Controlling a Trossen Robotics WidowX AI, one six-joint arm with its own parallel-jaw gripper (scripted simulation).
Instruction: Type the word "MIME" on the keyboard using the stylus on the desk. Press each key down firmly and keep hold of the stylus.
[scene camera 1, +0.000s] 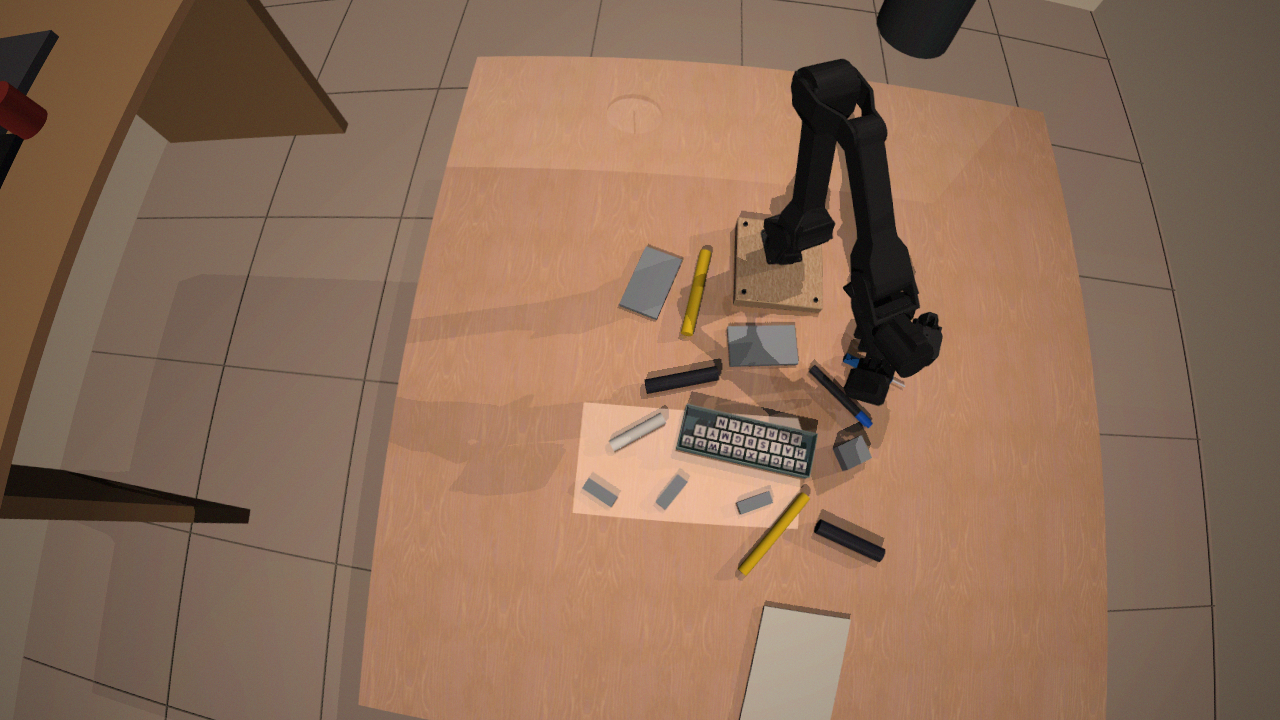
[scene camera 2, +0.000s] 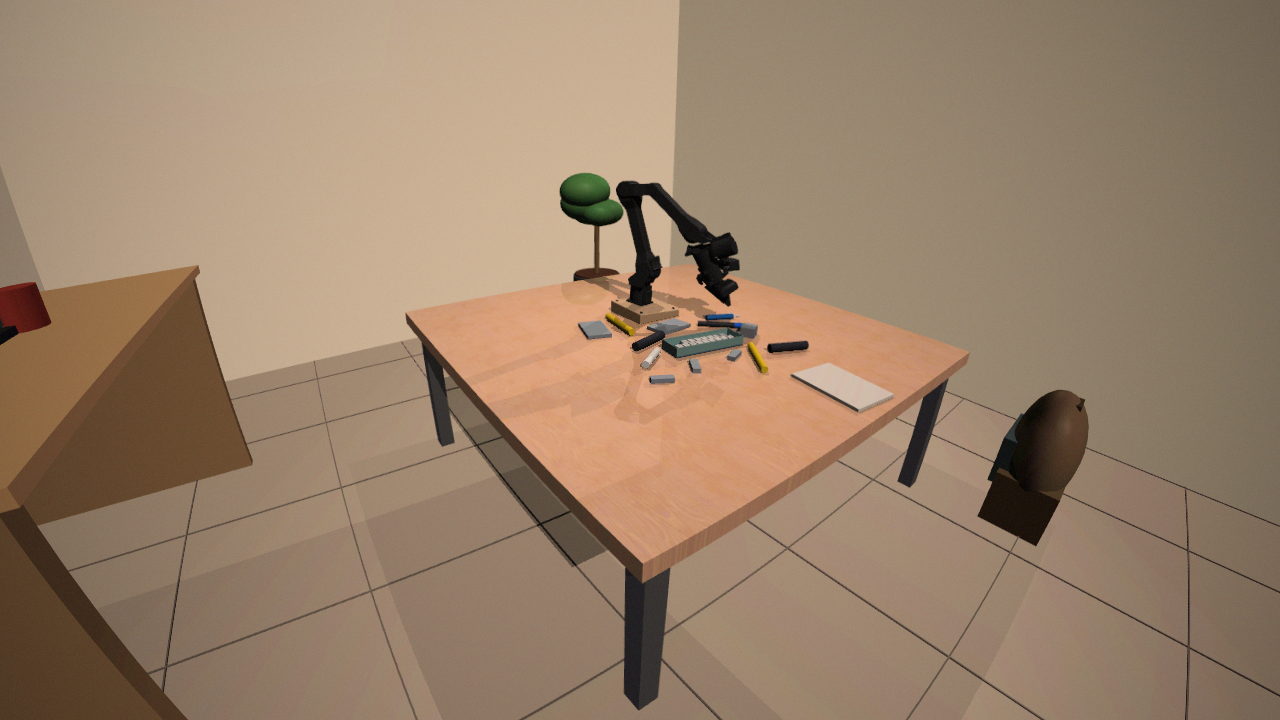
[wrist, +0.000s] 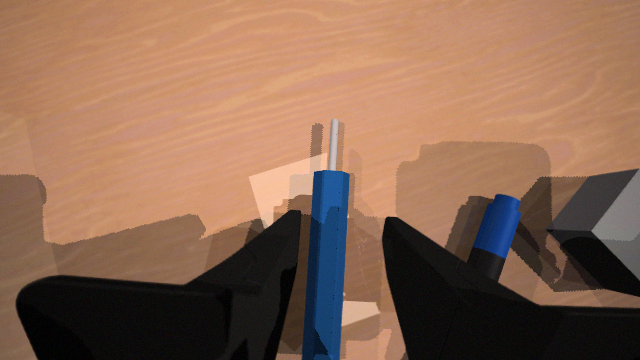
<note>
The pictures show: the gripper, a white sheet, a white cylinder and a grey cube.
The gripper is seen too in scene camera 2 and in the wrist view.
</note>
